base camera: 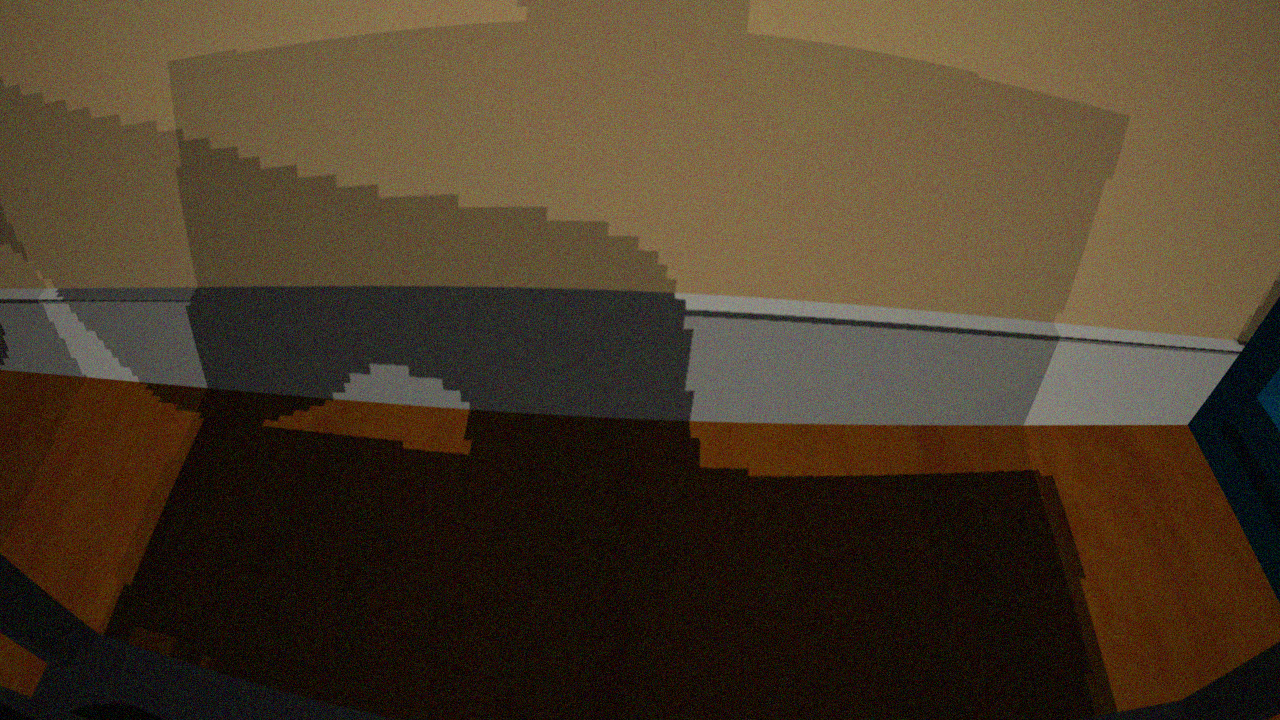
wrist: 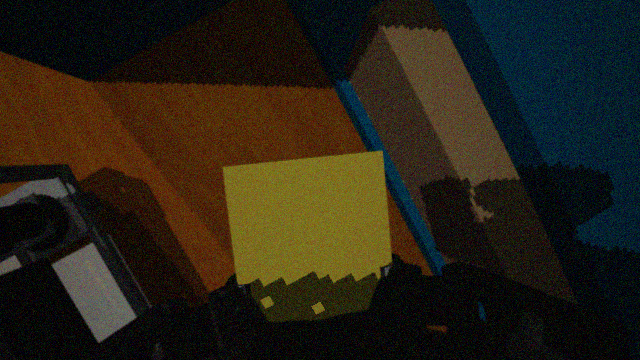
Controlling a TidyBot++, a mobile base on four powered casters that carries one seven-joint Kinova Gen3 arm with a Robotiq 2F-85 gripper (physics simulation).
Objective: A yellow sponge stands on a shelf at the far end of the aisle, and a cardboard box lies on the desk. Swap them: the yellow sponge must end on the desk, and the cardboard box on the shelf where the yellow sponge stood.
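Places are measured from the arm's base along level axes (x ahead, y right, z down), in millimetres.
Pixels of known places: gripper, fingertip midpoint: (wrist: 315,272).
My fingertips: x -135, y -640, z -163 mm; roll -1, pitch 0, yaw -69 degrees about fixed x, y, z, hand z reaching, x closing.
Ahead of a thing's pixels: the offset from my fingertips to its top centre. Level surfaces: height alone.
The yellow sponge {dz -36, dx -7, dy -3 mm} (wrist: 307,215) is held between the two dark fingers of my gripper (wrist: 315,272) in the wrist view. Its upper part is lit and stands out beyond the fingertips; its lower part is in shadow. My gripper is shut on it, above the orange-brown wooden floor. A tan, block-like shape {dz +214, dx +47, dy -316 mm} (wrist: 450,105) lies beyond a blue strip at the upper right of the wrist view; I cannot tell whether it is the cardboard box. The sponge and gripper do not show in the base camera view.
Blue furniture (base camera: 1239,429) (wrist: 575,90) stands at the right in both views. A beige wall (base camera: 805,179) with a white skirting board (base camera: 859,371) runs across the base camera view, above the wooden floor {dz +560 mm} (base camera: 1154,537). A black and white structure (wrist: 95,290) shows at the wrist view's lower left.
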